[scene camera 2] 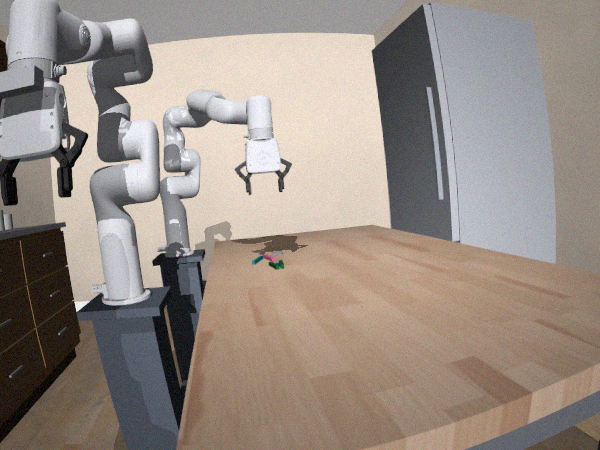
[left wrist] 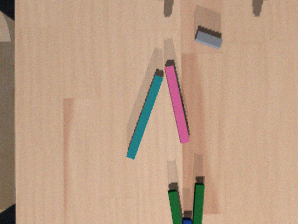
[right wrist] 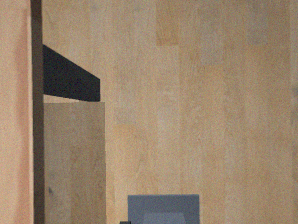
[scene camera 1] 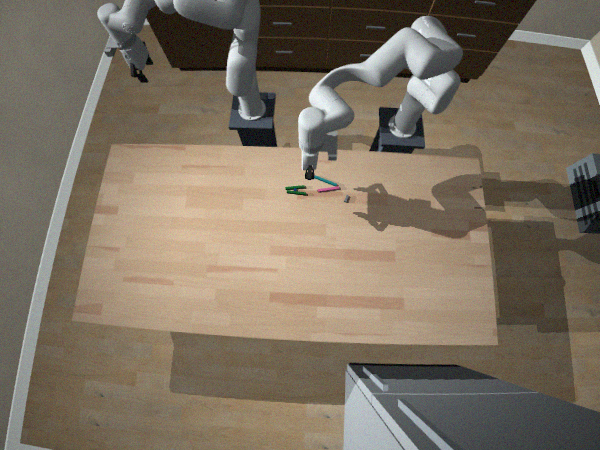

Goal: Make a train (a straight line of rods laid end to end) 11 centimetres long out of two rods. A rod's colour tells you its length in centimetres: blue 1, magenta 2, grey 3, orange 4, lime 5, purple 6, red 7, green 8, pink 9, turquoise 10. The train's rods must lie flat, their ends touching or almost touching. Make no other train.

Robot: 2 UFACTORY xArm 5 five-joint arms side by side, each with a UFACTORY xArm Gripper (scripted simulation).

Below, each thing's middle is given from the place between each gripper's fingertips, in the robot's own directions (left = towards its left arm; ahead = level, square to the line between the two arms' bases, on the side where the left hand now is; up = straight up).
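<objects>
The turquoise rod point(left wrist: 157, 81) is 60 mm to the left of my left hand point(scene camera 2: 265, 193), 40 mm behind it and 210 mm below it. Counted from my left hand too, the pink rod point(left wrist: 169, 71) is 210 mm below, 80 mm to the left and 10 mm behind. By its middle, the turquoise rod is nearer to my left hand than to my right hand.
The pink rod is 790 mm to the left of my right hand point(scene camera 2: 37, 201), 330 mm ahead of it and 240 mm below it. My right hand is, for its part, 240 mm above the turquoise rod, 770 mm to the right of it and 290 mm short of it. Going by its middle, the pink rod is nearer to my left hand than to my right hand.
</objects>
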